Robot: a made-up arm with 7 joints.
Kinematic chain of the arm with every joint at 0, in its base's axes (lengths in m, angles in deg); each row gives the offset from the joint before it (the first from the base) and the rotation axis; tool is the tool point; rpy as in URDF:
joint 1: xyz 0 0 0.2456 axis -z
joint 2: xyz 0 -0.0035 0.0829 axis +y
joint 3: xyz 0 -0.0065 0.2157 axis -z
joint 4: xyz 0 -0.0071 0.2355 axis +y
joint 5: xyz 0 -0.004 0.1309 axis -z
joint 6: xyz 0 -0.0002 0.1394 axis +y
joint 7: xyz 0 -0.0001 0.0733 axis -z
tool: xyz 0 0 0 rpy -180 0 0
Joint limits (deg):
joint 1: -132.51..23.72
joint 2: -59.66..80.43
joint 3: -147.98..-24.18
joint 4: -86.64..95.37
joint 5: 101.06..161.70
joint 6: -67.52..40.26
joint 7: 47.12..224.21
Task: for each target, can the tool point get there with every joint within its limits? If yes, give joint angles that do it. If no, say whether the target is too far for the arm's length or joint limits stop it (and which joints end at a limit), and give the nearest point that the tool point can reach.
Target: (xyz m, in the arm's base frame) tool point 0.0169 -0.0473 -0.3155
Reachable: no: joint limits stop it (at a limit: joint 1, joint 2, joint 3, joint 4, joint 5) | nearest point 0.4290 -0.0527 0.1088 | short by 0.591 m
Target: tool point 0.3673 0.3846 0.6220
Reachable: yes | joints -10.58 50.50 -78.82 71.98 143.64 -36.52 198.93
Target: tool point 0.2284 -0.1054 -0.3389
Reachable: no: joint limits stop it (at a limit: joint 1, joint 2, joint 3, joint 4, joint 5) | nearest point 0.4688 -0.1130 0.0808 | short by 0.484 m
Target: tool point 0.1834 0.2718 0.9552
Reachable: yes | joints -116.03 17.81 -83.68 -58.70 145.56 -23.11 158.09
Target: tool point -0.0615 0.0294 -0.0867
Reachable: no: joint limits stop it (at a limit: joint 1, joint 2, joint 3, joint 4, joint 5) | nearest point -0.3581 0.2135 0.1277 | short by 0.410 m
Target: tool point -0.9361 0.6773 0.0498
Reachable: no: too far | nearest point -0.5662 0.4802 0.2533 | short by 0.466 m
